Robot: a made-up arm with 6 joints. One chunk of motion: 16 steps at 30 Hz.
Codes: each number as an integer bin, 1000 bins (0 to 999) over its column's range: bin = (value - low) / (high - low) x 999, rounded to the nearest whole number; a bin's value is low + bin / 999 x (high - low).
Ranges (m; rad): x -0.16..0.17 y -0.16..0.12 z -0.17..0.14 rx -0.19..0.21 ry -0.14..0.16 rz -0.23..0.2
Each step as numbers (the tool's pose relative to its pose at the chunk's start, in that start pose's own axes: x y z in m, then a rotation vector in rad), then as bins.
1 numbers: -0.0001 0.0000 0.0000 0.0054 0.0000 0.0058
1 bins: 484 571 548 488 466 548
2 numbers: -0.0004 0.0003 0.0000 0.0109 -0.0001 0.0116
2 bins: 483 572 548 502 466 561
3 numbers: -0.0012 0.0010 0.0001 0.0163 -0.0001 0.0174
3 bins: 481 574 548 515 466 575
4 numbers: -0.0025 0.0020 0.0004 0.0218 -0.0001 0.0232
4 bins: 477 578 549 529 466 588
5 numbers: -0.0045 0.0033 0.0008 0.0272 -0.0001 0.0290
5 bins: 471 583 550 542 466 602
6 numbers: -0.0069 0.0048 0.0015 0.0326 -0.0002 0.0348
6 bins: 463 588 553 556 466 615
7 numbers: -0.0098 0.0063 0.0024 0.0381 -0.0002 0.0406
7 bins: 455 593 556 570 466 629
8 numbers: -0.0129 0.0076 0.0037 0.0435 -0.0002 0.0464
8 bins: 445 598 560 583 466 642
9 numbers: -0.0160 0.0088 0.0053 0.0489 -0.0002 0.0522
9 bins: 436 602 565 597 466 656
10 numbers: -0.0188 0.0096 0.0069 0.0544 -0.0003 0.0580
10 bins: 427 605 570 610 465 669
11 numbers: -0.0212 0.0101 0.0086 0.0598 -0.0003 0.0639
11 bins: 420 607 576 624 465 683
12 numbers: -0.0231 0.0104 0.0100 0.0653 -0.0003 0.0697
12 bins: 414 608 580 638 465 696
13 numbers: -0.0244 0.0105 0.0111 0.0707 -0.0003 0.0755
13 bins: 410 608 584 651 465 710
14 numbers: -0.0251 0.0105 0.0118 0.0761 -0.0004 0.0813
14 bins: 408 608 586 665 465 723
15 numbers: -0.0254 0.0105 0.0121 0.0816 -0.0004 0.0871
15 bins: 407 608 587 678 465 737
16 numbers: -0.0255 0.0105 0.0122 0.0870 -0.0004 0.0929
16 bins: 407 608 587 692 465 750
